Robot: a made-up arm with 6 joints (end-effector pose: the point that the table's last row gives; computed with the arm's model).
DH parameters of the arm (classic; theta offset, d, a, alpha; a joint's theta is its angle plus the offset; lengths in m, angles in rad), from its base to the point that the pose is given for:
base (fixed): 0 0.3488 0.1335 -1.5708
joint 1: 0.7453 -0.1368 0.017 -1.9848
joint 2: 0 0.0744 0.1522 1.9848
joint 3: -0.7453 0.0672 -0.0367 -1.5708
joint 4: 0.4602 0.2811 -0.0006 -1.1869
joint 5: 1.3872 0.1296 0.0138 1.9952
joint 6: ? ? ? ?
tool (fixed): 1.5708 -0.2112 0 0
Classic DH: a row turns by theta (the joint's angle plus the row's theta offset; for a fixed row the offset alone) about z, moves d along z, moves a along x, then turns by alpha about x.
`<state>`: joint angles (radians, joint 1 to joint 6).
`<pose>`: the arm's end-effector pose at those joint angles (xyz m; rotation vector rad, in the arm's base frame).
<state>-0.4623 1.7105 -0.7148 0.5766 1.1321 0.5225</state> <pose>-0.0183 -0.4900 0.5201 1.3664 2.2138 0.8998</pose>
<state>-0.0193 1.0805 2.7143 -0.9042 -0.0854 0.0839</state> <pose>0.0813 0.2638 0.3653 1.5630 1.4487 -0.4400</pose>
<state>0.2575 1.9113 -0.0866 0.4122 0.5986 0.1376</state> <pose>-0.0129 -0.6970 0.5123 -1.6965 -1.3859 -1.2833</pose>
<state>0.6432 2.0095 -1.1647 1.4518 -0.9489 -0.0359</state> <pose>0.5172 -0.6242 0.6617 -0.5232 -1.3743 -0.2255</pose>
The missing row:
joint 6: 1.1472 0.2321 -0.0827 1.5708
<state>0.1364 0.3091 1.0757 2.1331 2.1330 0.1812</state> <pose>0.0954 -0.0639 0.3221 3.0385 -0.0719 0.2176</pose>
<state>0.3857 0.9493 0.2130 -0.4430 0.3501 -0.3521</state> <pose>0.2111 -0.6433 -0.1264 -1.1038 0.0326 -0.1761</pose>
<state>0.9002 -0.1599 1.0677 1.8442 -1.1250 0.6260</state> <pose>-0.4190 -0.0814 0.2490 -0.2430 1.1366 -2.1829</pose>
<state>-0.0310 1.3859 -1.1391 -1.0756 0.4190 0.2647</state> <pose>0.5995 -0.4804 0.5050 -1.7867 -0.9370 0.6058</pose>
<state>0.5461 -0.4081 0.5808 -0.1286 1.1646 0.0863</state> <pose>-0.0800 -0.0883 -0.1182 -0.0638 0.2529 0.1025</pose>
